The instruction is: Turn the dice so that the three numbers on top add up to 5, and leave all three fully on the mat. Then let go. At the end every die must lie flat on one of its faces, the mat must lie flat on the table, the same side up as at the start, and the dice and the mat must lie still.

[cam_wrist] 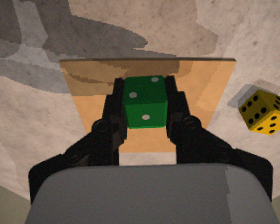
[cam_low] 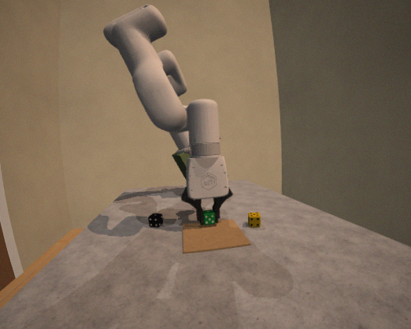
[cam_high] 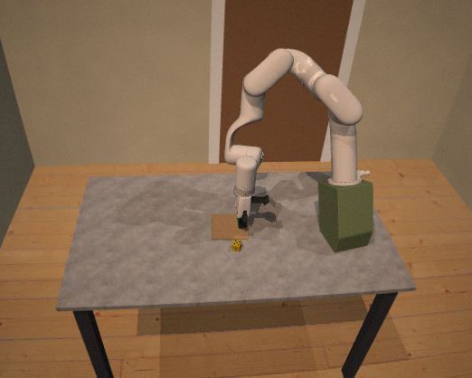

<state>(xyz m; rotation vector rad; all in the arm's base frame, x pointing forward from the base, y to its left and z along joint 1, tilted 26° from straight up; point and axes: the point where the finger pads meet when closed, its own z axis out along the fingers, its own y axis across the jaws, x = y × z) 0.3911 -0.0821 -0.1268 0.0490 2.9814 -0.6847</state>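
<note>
My hand is 10 mm above the green die. Round my hand: tan mat 50 mm ahead, 30 mm below; then yellow die 40 mm ahead, 110 mm to the left, 20 mm below; then black die 50 mm behind, 140 mm to the right, 20 mm below.
</note>
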